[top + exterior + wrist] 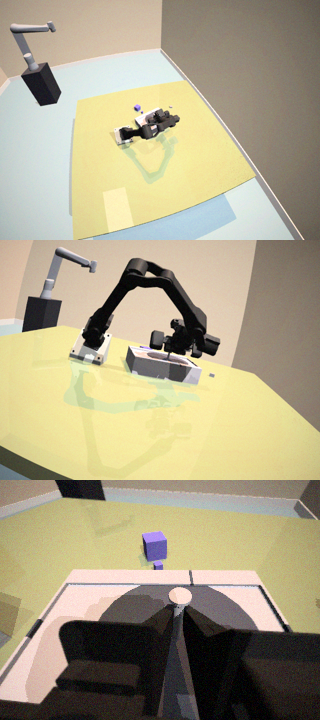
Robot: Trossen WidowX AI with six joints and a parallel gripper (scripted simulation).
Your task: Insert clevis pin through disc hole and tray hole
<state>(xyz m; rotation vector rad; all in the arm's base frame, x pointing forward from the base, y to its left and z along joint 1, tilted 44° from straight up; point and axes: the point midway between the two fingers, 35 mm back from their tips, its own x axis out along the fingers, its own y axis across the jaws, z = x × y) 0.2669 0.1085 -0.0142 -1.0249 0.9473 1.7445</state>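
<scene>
My gripper tip is now 10 mm past the rimmed steel tray, 10 mm to the left of it and 40 mm above it. Also, from my gripper tip: purple cube (120 mm behind, 190 mm to the left, 70 mm below); then aluminium disc (30 mm below); then steel clevis pin (10 mm below).
</scene>
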